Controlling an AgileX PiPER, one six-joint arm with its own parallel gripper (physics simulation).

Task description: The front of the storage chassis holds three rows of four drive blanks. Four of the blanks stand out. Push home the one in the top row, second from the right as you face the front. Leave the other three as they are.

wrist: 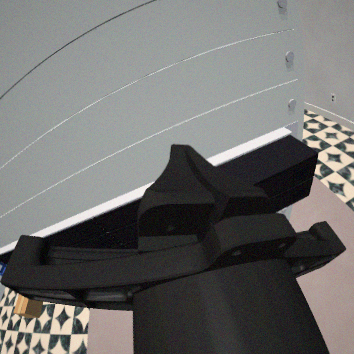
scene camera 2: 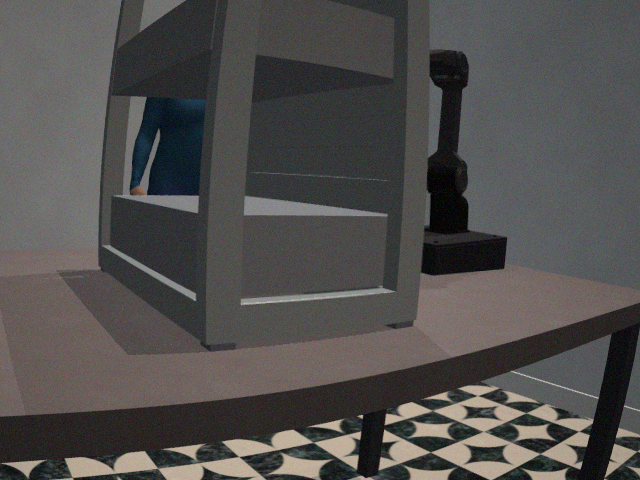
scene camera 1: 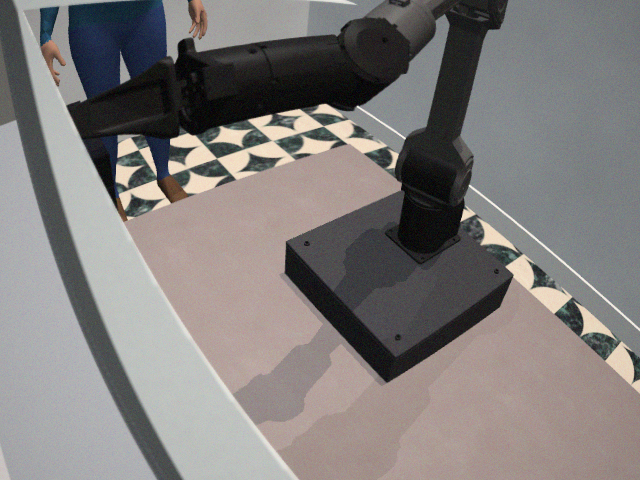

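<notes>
The drive blanks form a black band that slants across the wrist view, under a bright pale edge. At its right end a black block stands out towards the camera. The seams are too dark to count rows or columns, and the finger hides part of the band. My gripper is shut and empty. In the wrist view its tip overlaps the bright edge above the band; whether it touches is unclear. In scene camera 1 the tip is partly behind the rack post. Scene camera 2 does not show the blank fronts or the gripper.
Pale panels with thin seams and round screws lie above the band. The grey rack stands on the table. The arm's dark base block is beside it. A person stands beyond the table.
</notes>
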